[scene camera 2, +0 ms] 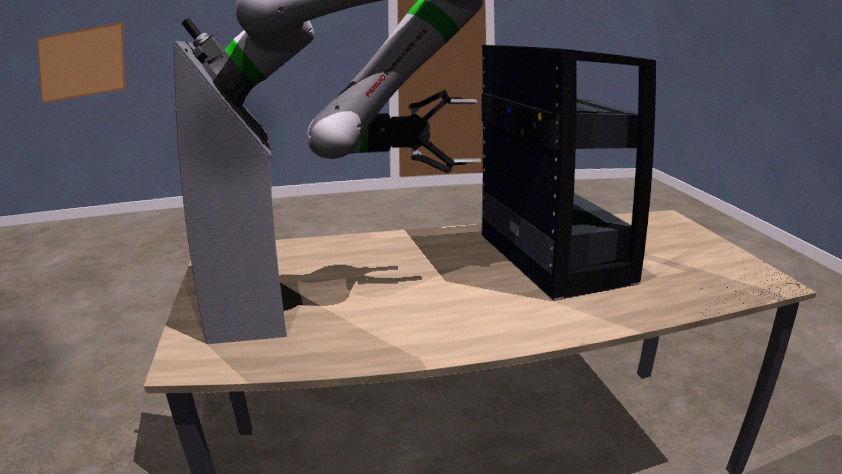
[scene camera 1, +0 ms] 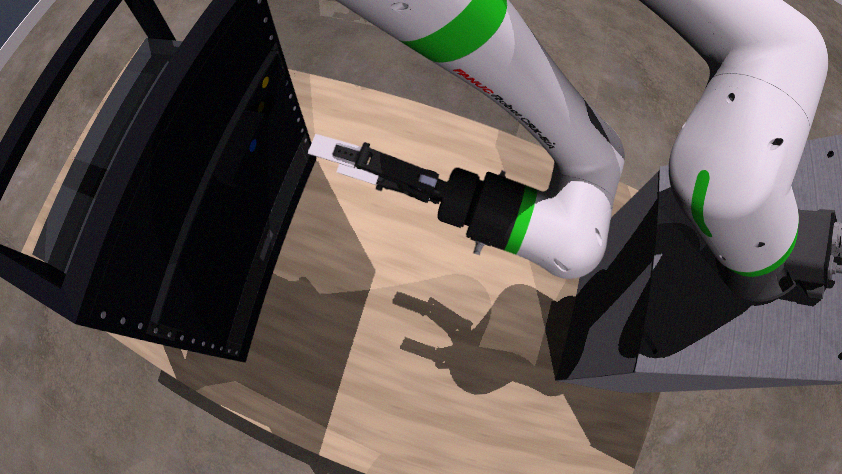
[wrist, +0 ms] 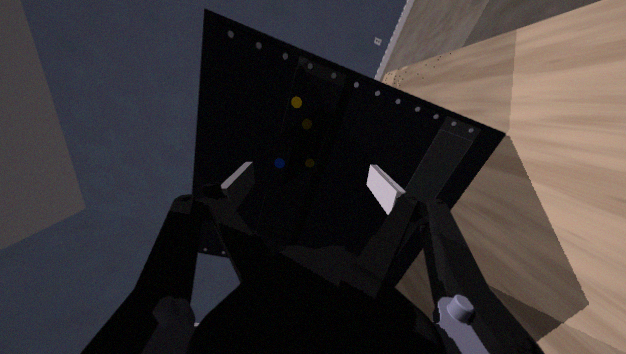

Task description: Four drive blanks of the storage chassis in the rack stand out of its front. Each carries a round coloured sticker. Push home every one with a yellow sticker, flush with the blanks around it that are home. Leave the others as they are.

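The black rack [scene camera 1: 80, 294] [scene camera 2: 646, 176] holds the storage chassis [scene camera 2: 606, 130], whose dark front carries four stickers. A bright yellow sticker [scene camera 1: 265, 81] [scene camera 2: 539, 116] [wrist: 296, 102] is nearest the rack's side edge. A dimmer yellow sticker [scene camera 1: 261, 106] [scene camera 2: 534, 126] [wrist: 307, 124] is beside it. Another dim yellow sticker [scene camera 2: 522, 132] [wrist: 310, 163] sits farther in. A blue sticker [scene camera 1: 252, 144] [scene camera 2: 508, 110] [wrist: 279, 163] is level with that one in the wrist view. How far each blank stands out is too dark to tell. My gripper [scene camera 1: 325, 157] [scene camera 2: 478, 130] [wrist: 311, 173] is open and empty, its pale fingertips spread before the rack front.
A lower unit [scene camera 2: 601, 238] sits in the rack's bottom. The rack stands on the wooden table [scene camera 1: 412, 406] [scene camera 2: 471, 329]. The grey robot pedestal [scene camera 1: 736, 347] [scene camera 2: 229, 235] stands at the table's other end. The arm's forearm [scene camera 1: 530, 88] [scene camera 2: 394, 70] slopes down to the gripper.
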